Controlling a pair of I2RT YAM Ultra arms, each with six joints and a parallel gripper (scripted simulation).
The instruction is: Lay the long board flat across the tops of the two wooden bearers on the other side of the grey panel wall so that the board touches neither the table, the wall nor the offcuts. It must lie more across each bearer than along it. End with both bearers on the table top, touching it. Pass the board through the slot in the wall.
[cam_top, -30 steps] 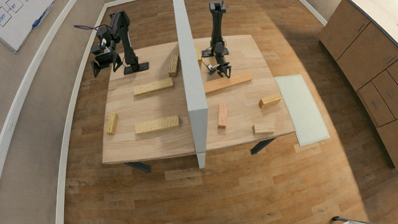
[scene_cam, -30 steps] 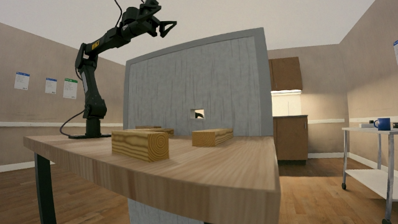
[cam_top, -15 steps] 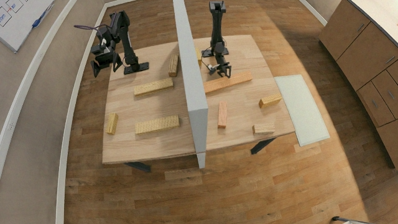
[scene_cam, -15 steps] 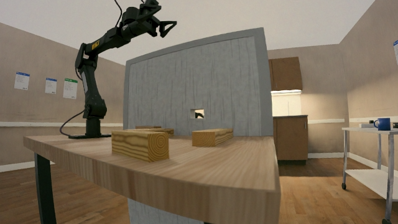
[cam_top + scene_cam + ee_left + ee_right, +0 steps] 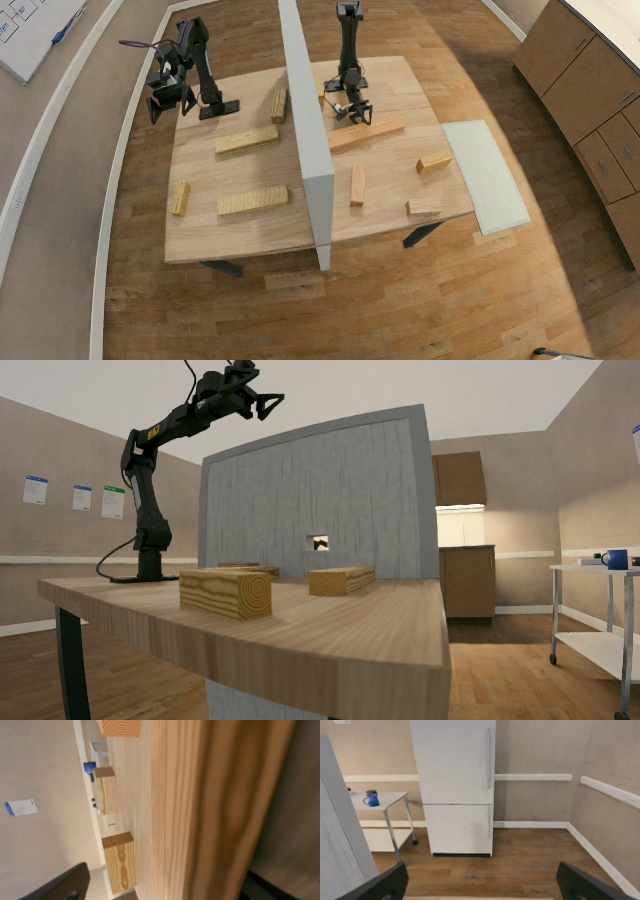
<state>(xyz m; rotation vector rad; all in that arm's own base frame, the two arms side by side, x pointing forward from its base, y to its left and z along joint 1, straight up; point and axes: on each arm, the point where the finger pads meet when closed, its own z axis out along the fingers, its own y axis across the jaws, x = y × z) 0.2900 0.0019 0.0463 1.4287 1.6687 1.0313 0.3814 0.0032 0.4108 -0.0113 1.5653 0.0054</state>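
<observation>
Now: the long board 2 cm below my left hand and 1 cm ahead of it. From my left hand the other things lie so: small block (77 cm to the right, 14 cm ahead, 2 cm below).
</observation>
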